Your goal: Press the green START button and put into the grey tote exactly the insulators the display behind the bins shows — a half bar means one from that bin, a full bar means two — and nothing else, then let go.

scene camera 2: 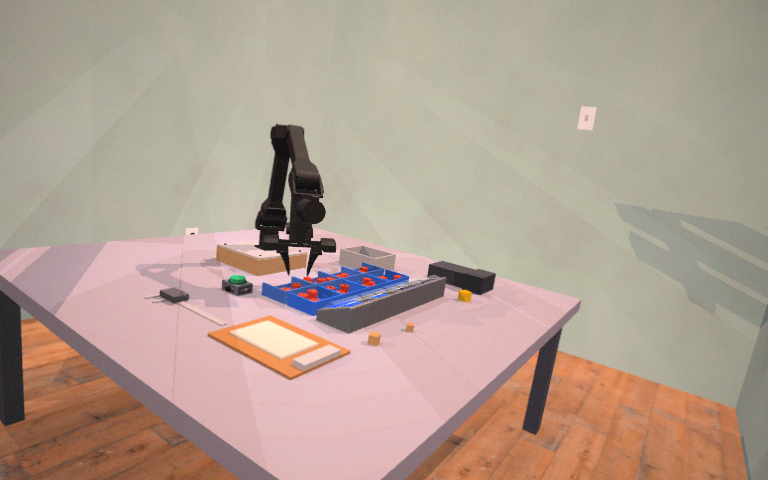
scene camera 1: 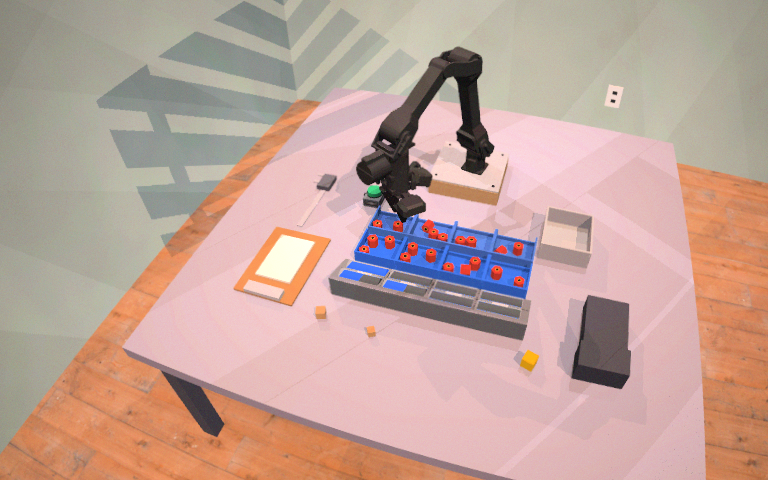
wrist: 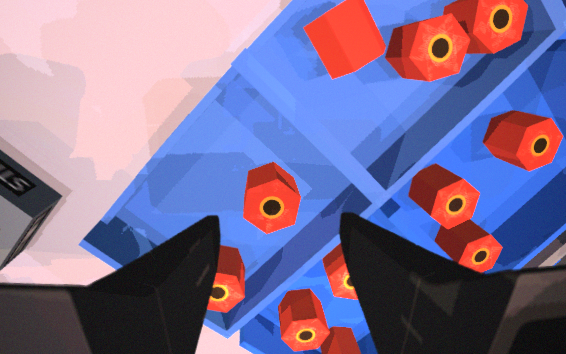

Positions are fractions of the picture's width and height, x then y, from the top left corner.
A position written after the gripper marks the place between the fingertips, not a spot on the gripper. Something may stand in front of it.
Note:
In view: the gripper (scene camera 2: 0.39,0.57), a dark box (scene camera 1: 0.78,0.74), a grey display strip (scene camera 1: 0.61,0.66) and a grey tote (scene camera 1: 0.74,0.49).
The gripper is seen too in the wrist view (wrist: 0.50,0.64).

